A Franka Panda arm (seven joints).
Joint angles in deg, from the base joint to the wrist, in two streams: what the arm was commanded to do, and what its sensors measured. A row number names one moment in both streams.
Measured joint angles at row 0: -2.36, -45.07, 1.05, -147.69, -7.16, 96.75, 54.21
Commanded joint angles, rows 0 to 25: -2.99, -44.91, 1.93, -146.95, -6.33, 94.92, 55.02; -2.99, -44.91, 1.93, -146.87, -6.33, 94.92, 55.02; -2.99, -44.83, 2.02, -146.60, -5.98, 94.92, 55.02; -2.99, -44.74, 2.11, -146.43, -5.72, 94.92, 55.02; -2.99, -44.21, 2.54, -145.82, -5.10, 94.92, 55.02; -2.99, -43.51, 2.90, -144.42, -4.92, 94.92, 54.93; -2.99, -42.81, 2.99, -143.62, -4.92, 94.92, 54.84; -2.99, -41.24, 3.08, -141.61, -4.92, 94.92, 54.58; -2.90, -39.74, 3.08, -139.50, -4.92, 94.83, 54.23; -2.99, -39.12, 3.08, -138.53, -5.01, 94.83, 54.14; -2.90, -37.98, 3.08, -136.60, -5.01, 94.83, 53.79; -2.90, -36.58, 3.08, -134.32, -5.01, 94.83, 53.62; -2.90, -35.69, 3.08, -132.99, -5.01, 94.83, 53.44; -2.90, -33.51, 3.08, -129.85, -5.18, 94.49, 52.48; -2.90, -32.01, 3.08, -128.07, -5.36, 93.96, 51.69; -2.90, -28.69, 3.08, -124.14, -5.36, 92.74, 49.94; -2.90, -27.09, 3.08, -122.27, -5.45, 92.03, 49.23; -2.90, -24.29, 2.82, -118.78, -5.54, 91.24, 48.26; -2.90, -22.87, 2.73, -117.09, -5.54, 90.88, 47.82; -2.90, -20.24, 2.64, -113.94, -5.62, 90.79, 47.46; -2.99, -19.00, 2.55, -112.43, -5.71, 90.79, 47.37; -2.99, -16.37, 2.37, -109.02, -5.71, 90.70, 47.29; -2.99, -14.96, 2.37, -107.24, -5.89, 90.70, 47.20; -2.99, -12.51, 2.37, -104.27, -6.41, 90.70, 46.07; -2.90, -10.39, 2.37, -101.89, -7.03, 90.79, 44.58; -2.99, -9.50, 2.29, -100.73, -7.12, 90.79, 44.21
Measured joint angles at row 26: -2.50, -17.68, 2.14, -111.20, -6.01, 93.90, 47.68
